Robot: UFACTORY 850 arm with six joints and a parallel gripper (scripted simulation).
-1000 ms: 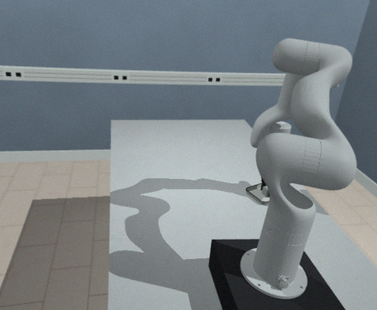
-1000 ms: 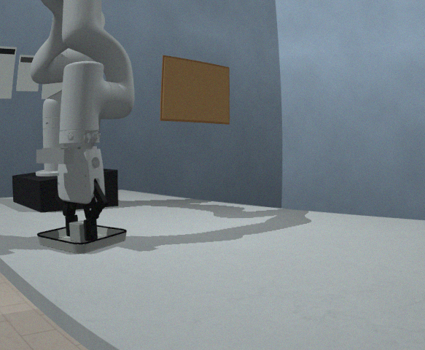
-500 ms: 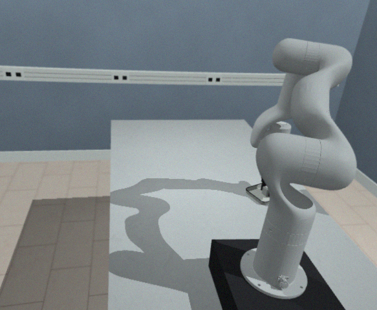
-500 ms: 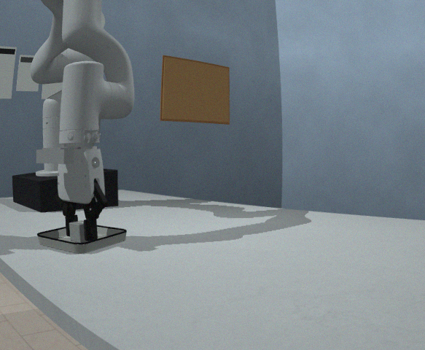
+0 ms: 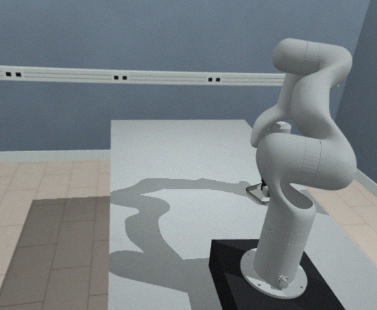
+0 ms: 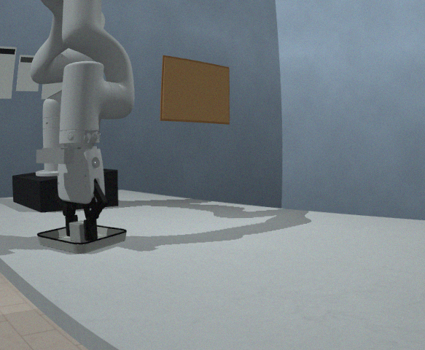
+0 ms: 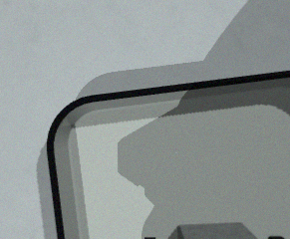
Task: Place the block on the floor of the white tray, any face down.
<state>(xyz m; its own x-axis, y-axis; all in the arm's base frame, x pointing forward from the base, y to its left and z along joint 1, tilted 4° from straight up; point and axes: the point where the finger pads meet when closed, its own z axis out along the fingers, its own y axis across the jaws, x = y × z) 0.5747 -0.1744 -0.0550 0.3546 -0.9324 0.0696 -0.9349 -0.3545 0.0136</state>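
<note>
My hand is 1 cm above the small block. From my hand the other things lie so: white tray 1 cm below.
</note>
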